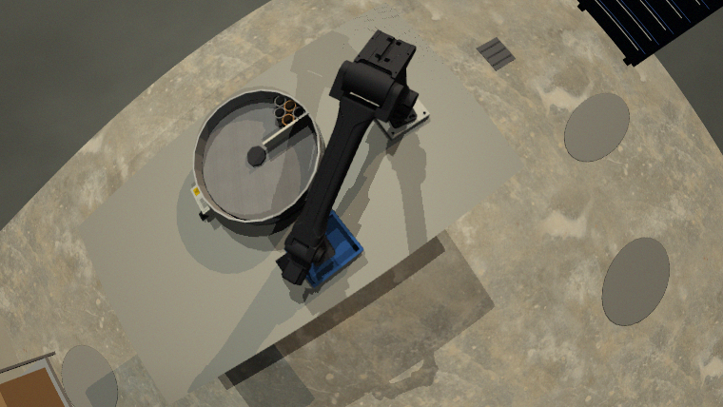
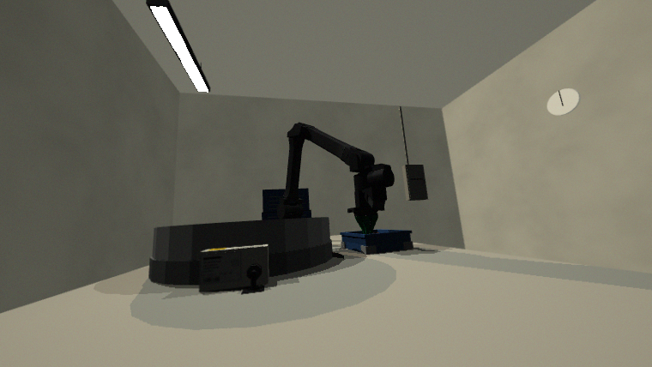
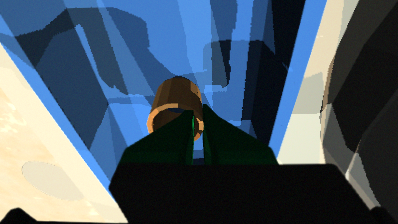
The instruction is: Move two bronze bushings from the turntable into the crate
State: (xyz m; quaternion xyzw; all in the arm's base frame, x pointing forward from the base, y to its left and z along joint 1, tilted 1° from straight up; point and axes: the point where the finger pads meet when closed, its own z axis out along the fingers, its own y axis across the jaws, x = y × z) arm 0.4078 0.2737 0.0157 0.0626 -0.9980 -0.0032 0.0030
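The blue crate lies 2 cm to the left of my hand and 1 cm below it. Also, from my hand: turntable (34 cm to the right, 6 cm ahead, 2 cm above).
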